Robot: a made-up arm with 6 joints. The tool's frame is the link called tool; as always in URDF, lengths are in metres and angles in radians.
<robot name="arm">
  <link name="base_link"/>
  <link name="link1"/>
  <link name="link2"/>
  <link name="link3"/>
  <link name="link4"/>
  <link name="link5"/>
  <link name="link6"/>
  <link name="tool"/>
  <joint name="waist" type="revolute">
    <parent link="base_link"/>
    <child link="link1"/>
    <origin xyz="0.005 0.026 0.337" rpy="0 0 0"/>
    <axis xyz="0 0 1"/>
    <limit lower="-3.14" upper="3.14"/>
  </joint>
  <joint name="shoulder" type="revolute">
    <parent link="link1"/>
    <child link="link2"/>
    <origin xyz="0.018 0.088 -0.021" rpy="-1.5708 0 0"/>
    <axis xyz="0 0 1"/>
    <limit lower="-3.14" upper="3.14"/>
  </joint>
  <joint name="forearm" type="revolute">
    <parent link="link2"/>
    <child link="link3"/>
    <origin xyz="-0.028 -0.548 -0.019" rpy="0 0 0"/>
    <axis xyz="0 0 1"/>
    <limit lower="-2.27" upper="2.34"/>
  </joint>
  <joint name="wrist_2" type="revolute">
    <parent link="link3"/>
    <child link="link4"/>
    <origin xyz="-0.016 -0.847 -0.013" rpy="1.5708 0 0"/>
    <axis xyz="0 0 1"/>
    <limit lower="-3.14" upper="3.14"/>
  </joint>
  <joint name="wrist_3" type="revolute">
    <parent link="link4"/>
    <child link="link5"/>
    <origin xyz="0.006 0.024 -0.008" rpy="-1.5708 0 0"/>
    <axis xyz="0 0 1"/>
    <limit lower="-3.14" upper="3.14"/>
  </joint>
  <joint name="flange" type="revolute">
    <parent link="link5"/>
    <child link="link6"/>
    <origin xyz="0.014 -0.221 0.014" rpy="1.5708 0 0"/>
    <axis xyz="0 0 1"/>
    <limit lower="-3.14" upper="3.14"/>
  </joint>
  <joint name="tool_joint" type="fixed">
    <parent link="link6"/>
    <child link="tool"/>
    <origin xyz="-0.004 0.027 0.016" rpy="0 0 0"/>
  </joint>
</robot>
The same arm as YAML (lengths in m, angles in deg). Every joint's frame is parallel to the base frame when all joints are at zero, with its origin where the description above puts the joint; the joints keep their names.
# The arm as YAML. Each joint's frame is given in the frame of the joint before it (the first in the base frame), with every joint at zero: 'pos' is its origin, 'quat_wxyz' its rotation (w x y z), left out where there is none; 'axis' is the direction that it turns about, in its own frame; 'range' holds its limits. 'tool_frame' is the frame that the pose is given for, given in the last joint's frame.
length_unit: m
angle_unit: deg
joints:
  - joint: waist
    pos: [0.005, 0.026, 0.337]
    axis: "+z"
    range: [-179.91, 179.91]
  - joint: shoulder
    pos: [0.018, 0.088, -0.021]
    axis: "+y"
    range: [-179.91, 179.91]
  - joint: forearm
    pos: [-0.028, -0.019, 0.548]
    axis: "+y"
    range: [-130.06, 134.07]
  - joint: wrist_2
    pos: [-0.016, -0.013, 0.847]
    axis: "+z"
    range: [-179.91, 179.91]
  - joint: wrist_3
    pos: [0.006, 0.024, -0.008]
    axis: "+y"
    range: [-179.91, 179.91]
  - joint: flange
    pos: [0.014, 0.014, 0.221]
    axis: "+z"
    range: [-179.91, 179.91]
tool_frame:
  pos: [-0.004, 0.027, 0.016]

